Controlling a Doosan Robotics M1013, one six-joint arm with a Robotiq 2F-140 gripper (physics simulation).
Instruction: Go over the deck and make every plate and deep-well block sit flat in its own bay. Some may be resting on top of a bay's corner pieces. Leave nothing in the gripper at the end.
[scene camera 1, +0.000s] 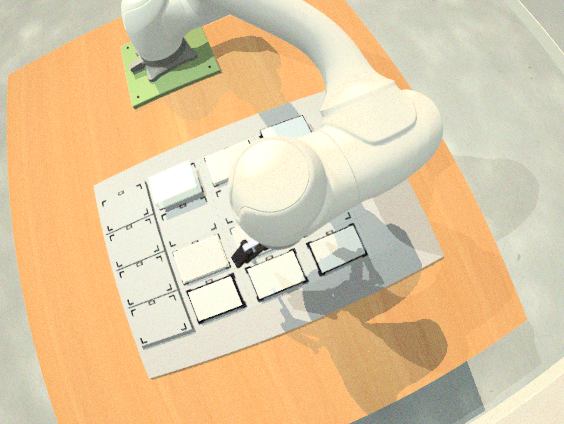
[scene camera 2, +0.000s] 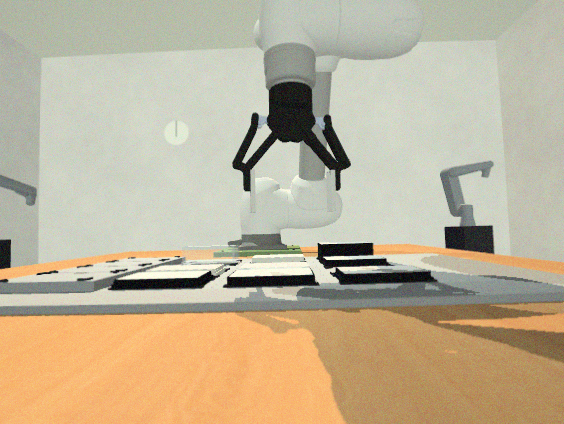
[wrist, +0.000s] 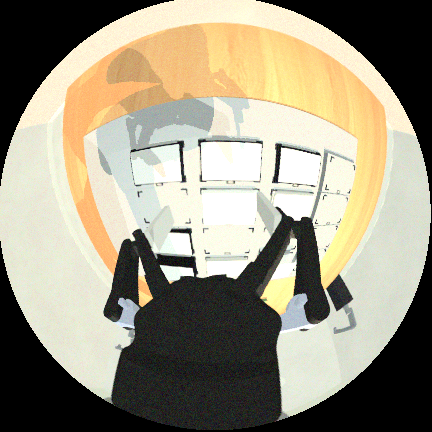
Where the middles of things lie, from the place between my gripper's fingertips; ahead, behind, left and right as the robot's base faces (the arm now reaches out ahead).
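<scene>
My gripper: 90 mm above the tall white block (scene camera 1: 179, 182), 160 mm left of it and 290 mm beyond it.
</scene>
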